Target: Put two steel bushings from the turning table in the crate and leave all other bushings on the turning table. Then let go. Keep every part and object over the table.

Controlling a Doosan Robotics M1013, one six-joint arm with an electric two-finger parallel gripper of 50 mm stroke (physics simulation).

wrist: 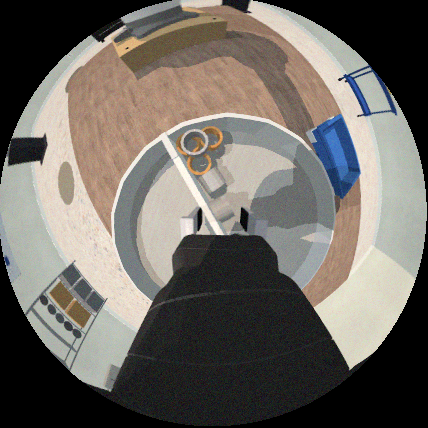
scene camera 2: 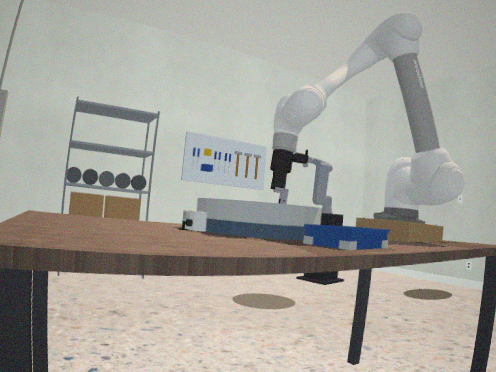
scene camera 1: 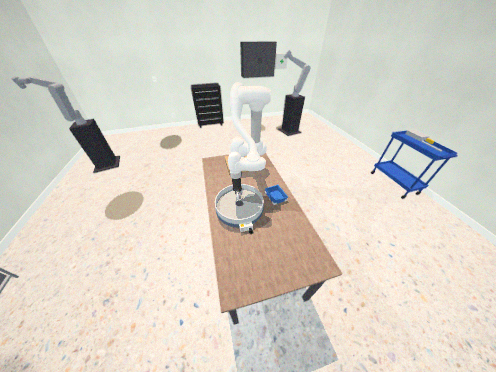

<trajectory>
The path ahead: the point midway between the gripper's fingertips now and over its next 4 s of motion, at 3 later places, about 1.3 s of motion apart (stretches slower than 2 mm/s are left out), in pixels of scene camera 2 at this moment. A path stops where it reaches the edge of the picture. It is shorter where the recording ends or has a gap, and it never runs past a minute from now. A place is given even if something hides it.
My gripper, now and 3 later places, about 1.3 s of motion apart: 281, 208; 283, 189; 284, 188; 288, 194
</trajectory>
